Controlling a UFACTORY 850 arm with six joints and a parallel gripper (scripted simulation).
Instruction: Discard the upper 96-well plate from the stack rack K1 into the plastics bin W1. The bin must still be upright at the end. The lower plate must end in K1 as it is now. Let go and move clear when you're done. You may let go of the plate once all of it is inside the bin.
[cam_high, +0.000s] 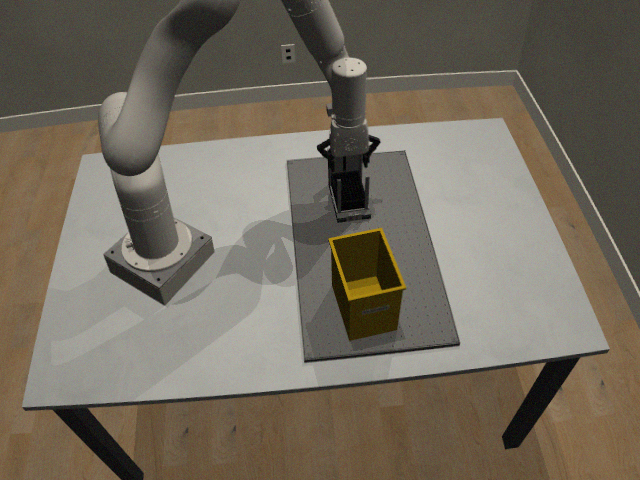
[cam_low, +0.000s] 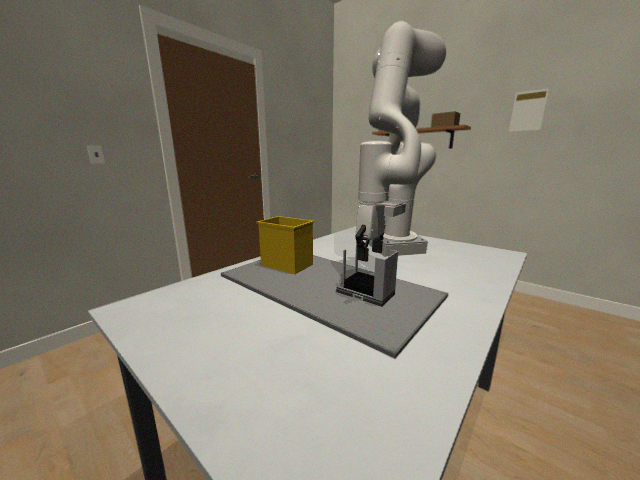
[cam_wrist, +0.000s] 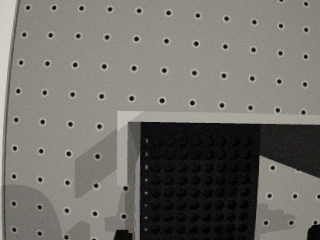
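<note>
Now: hand 9 cm above the black 96-well plate. The rest, counted from my hand: yellow plastics bin W1 (37 cm to the right, 8 cm behind, 5 cm below).
</note>
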